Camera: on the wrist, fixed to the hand. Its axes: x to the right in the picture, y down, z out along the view.
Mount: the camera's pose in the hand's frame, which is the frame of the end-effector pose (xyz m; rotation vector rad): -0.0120 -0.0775 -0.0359 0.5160 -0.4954 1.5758
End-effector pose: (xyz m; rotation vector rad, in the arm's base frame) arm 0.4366 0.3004 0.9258 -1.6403 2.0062 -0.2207
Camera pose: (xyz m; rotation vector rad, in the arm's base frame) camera 0.4868 0.2853 0.9943 0.3915 1.9733 0.2289
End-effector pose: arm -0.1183 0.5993 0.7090 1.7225 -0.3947 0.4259
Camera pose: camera -0.0937 0.6493 0.6432 1.6486 -2.1786 1.2744
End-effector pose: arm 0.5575 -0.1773 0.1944 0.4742 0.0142 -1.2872
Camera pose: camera 0.4914 -0.1692 0.1395 0.4036 -0.9449 0.2134
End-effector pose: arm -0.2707 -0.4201 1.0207 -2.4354 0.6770 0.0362
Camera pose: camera -0.2488 -0.3815 1.0946 -0.8578 1.8279 0.8909
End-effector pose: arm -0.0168 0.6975 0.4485 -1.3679 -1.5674 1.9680
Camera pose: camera -0.0073 0.7399 0.5230 1.2761 -0.2557 -1.9379
